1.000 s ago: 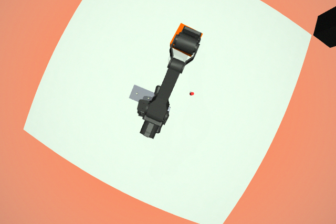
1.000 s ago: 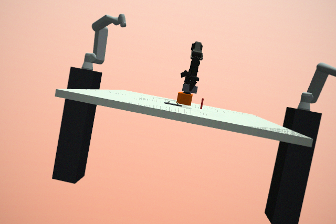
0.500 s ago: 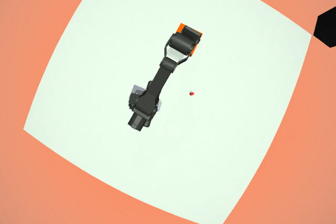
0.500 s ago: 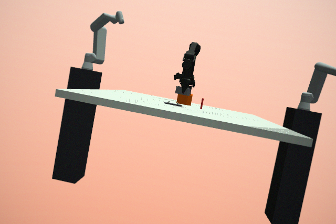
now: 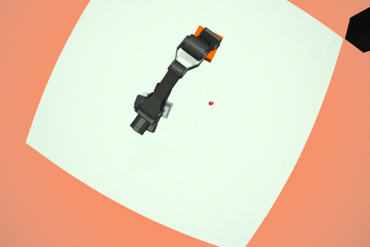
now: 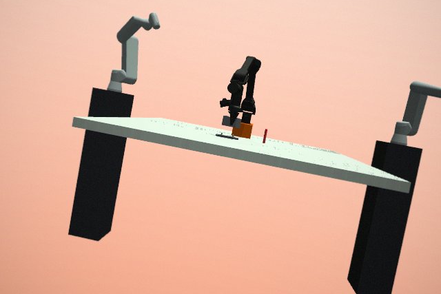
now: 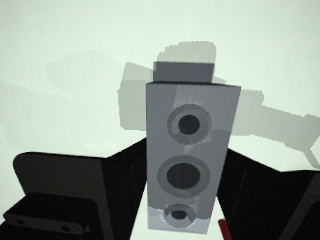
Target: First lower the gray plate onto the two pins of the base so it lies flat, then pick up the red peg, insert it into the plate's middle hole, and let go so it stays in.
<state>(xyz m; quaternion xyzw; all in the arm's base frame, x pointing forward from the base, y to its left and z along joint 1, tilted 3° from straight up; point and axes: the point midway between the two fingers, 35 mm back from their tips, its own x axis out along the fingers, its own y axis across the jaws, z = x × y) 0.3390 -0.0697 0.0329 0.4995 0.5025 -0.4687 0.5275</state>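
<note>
The red peg lies 110 mm behind my gripper tip, 190 mm to the left of it and 30 mm below it. From my gripper tip the other things lie so: gray plate (30 mm above).
</note>
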